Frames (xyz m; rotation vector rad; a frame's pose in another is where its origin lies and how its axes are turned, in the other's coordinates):
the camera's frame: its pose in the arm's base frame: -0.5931 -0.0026 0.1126 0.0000 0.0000 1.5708
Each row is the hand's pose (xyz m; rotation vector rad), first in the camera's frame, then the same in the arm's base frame.
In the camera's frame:
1: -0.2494 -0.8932 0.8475 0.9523 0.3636 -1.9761
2: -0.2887 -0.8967 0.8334 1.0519 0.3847 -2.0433
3: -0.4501 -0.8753 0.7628 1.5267 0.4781 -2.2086
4: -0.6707 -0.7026 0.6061 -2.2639 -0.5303 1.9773
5: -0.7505 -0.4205 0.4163 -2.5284 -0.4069 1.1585
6: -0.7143 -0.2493 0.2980 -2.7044 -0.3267 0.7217
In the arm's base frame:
1: 0.3001 -0.2520 0.9601 0.3502 0.7828 -0.5218
2: 0.3036 -0.2913 0.9460 0.3920 0.8441 -0.6125
3: 0.2822 -0.4527 0.8754 0.5913 1.1306 -0.9222
4: 0.1095 -0.6733 0.7187 1.0029 1.6164 -1.2228
5: -0.1726 -0.7531 0.5289 1.4949 2.0683 -1.1469
6: -0.3438 -0.7169 0.4106 1.7772 2.2656 -0.8832

